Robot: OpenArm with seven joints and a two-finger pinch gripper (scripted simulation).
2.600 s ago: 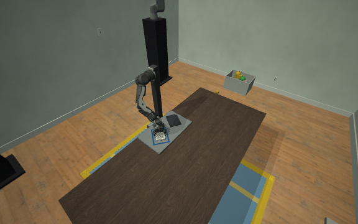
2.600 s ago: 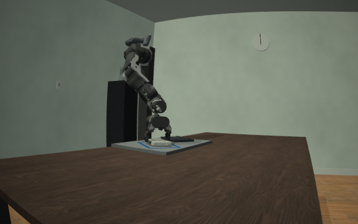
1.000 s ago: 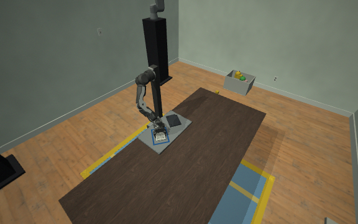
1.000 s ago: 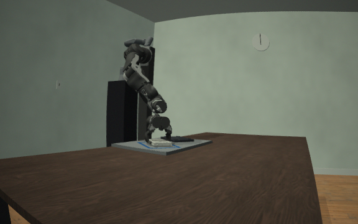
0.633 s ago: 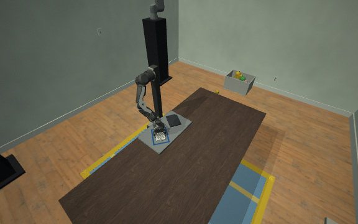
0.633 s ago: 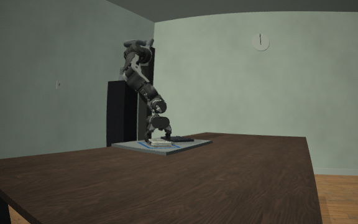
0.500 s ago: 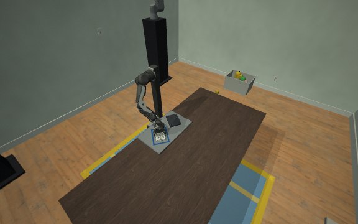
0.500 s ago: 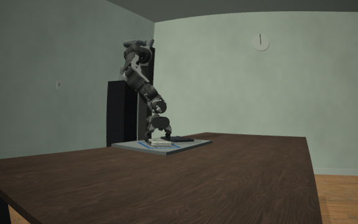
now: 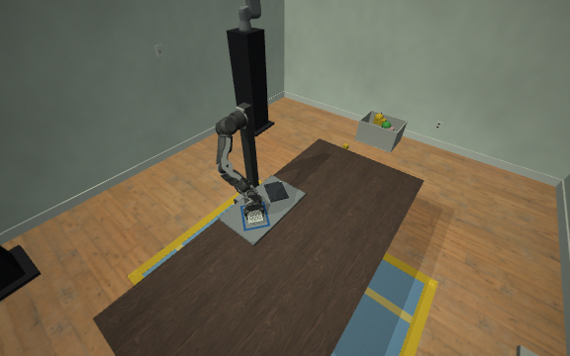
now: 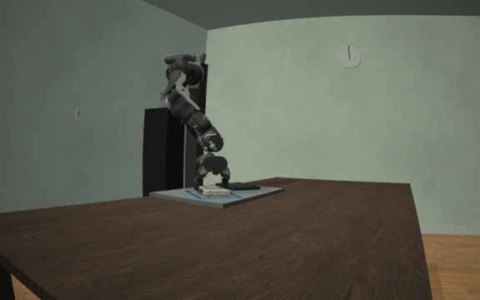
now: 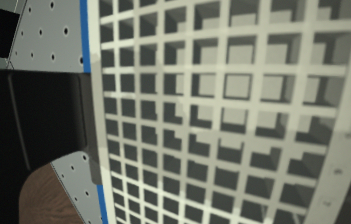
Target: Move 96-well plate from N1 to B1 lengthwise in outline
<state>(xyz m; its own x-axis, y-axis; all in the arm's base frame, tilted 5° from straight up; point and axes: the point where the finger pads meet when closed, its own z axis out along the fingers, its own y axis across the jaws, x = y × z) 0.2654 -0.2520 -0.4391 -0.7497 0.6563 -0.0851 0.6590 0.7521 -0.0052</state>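
My gripper is now right at the white 96-well plate. Round my hand: black plate nest: 240 mm to the left, 10 mm below, 10 mm behind.
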